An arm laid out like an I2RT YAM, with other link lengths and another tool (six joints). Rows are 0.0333 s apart.
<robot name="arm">
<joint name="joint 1" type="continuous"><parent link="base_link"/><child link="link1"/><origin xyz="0.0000 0.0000 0.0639"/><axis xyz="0 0 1"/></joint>
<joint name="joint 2" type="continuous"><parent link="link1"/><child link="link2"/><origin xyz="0.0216 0.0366 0.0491" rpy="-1.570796 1.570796 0.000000"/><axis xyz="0 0 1"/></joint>
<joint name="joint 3" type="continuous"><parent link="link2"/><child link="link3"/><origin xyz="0.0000 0.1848 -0.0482" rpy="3.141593 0.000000 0.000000"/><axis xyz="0 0 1"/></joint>
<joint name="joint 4" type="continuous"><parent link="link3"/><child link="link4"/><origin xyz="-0.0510 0.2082 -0.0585" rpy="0.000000 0.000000 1.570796"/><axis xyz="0 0 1"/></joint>
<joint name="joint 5" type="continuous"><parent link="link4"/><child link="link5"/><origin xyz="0.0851 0.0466 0.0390" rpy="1.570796 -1.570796 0.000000"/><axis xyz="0 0 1"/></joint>
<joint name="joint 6" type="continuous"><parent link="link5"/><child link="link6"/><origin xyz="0.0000 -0.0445 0.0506" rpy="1.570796 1.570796 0.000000"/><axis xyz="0 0 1"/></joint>
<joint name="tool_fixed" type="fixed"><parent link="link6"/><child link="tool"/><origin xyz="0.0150 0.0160 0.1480" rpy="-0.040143 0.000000 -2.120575"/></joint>
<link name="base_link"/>
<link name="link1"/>
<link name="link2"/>
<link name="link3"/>
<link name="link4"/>
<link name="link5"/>
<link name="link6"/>
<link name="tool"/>
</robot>
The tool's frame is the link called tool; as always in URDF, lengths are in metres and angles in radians. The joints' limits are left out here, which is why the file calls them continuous.
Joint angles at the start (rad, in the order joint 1, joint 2, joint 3, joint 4, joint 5, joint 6): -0.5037, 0.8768, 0.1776, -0.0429, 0.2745, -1.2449
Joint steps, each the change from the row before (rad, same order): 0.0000, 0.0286, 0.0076, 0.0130, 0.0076, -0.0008; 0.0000, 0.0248, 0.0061, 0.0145, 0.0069, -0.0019; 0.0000, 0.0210, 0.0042, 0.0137, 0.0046, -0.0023; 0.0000, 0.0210, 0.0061, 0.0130, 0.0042, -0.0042; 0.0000, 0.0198, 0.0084, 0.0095, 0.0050, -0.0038; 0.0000, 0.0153, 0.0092, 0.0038, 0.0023, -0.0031; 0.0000, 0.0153, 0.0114, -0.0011, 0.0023, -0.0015; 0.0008, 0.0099, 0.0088, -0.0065, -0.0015, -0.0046
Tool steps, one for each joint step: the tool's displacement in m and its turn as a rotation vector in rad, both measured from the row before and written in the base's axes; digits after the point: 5 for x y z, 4 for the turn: -0.00030, -0.00145, -0.00216, -0.0010, 0.0100, -0.0051; 0.00009, -0.00148, -0.00144, -0.0030, 0.0071, -0.0038; 0.00020, -0.00104, -0.00139, -0.0024, 0.0056, -0.0018; 0.00062, -0.00115, -0.00085, -0.0036, 0.0055, -0.0003; 0.00070, -0.00137, -0.00034, -0.0039, 0.0056, -0.0011; 0.00088, -0.00091, -0.00002, -0.0017, 0.0046, 0.0004; 0.00068, -0.00083, -0.00019, 0.0003, 0.0060, -0.0007; 0.00044, 0.00046, -0.00092, 0.0025, 0.0089, 0.0049
